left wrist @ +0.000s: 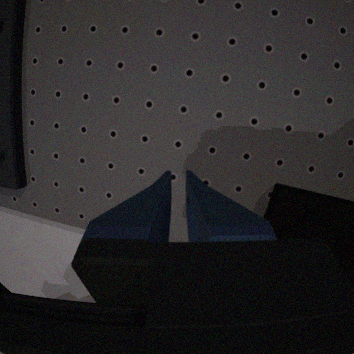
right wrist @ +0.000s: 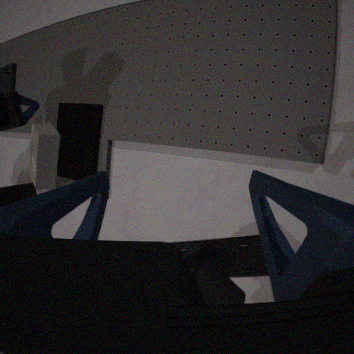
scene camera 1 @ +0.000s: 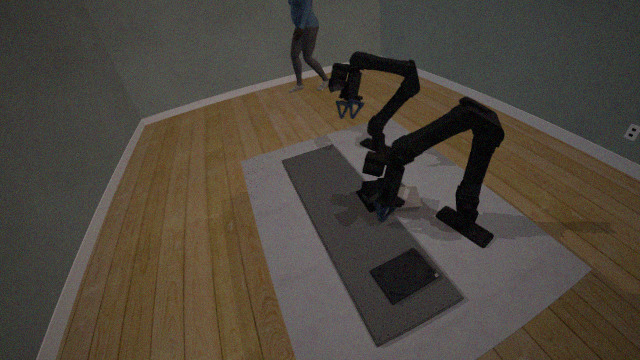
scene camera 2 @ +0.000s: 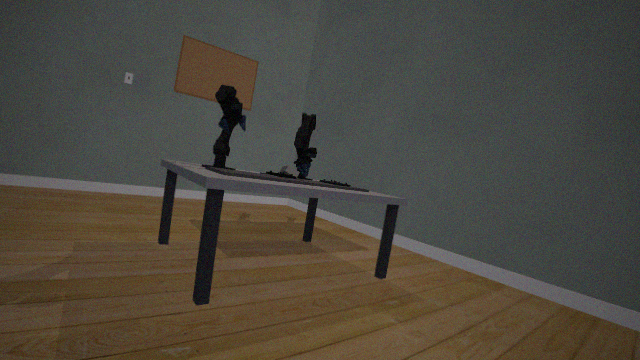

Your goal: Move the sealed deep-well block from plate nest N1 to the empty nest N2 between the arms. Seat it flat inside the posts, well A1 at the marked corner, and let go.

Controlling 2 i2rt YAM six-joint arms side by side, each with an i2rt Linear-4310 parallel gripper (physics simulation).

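Places are measured from the left arm's base along level axes (x ahead, y left, z up), in centimetres.
Pixels of known places: left gripper, fingertip midpoint: (left wrist: 178,178) (right wrist: 36,104) (scene camera 1: 380,221) (scene camera 2: 305,176); right gripper, fingertip midpoint: (right wrist: 178,178) (scene camera 1: 346,118) (scene camera 2: 237,132); left arm's base, origin of the base link: (right wrist: 17,196) (scene camera 1: 463,226); right arm's base, origin of the base link: (right wrist: 213,256) (scene camera 1: 378,148).
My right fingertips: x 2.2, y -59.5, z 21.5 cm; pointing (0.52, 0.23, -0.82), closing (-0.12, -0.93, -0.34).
Note:
Ahead of a thing's pixels: the offset from my right fingertips to its top centre. Level surfaces: height alone.
The pale block {dx +6.9, dy +38.1, dz -13.1 cm} (scene camera 1: 411,196) (scene camera 2: 285,169) (right wrist: 46,159) looks tilted beside the dark nest N2 {dx +8.5, dy +29.4, dz -18.1 cm} (right wrist: 80,140), on the side toward the arm bases. Whether it touches N2 and where well A1 lies cannot be told. In scene camera 1, N2 is largely hidden behind my left gripper (scene camera 1: 384,219) (scene camera 2: 303,176) (left wrist: 179,172). That gripper is shut, with its tips close together and nothing between them, low over the perforated board between the nests. Nest N1 {dx +28.1, dy +58.4, dz -18.1 cm} (scene camera 1: 404,276) (left wrist: 11,100) is a dark, empty plate nearer scene camera 1. My right gripper (scene camera 1: 348,116) (right wrist: 178,178) is open and empty, high up.
The grey perforated board {dz -20.2 cm} (scene camera 1: 345,250) (left wrist: 150,105) (right wrist: 225,65) lies along the white table (scene camera 1: 280,280) (scene camera 2: 300,189). The left arm's base (scene camera 1: 465,227) stands right of the board in scene camera 1. A person (scene camera 1: 304,40) stands beyond the table.

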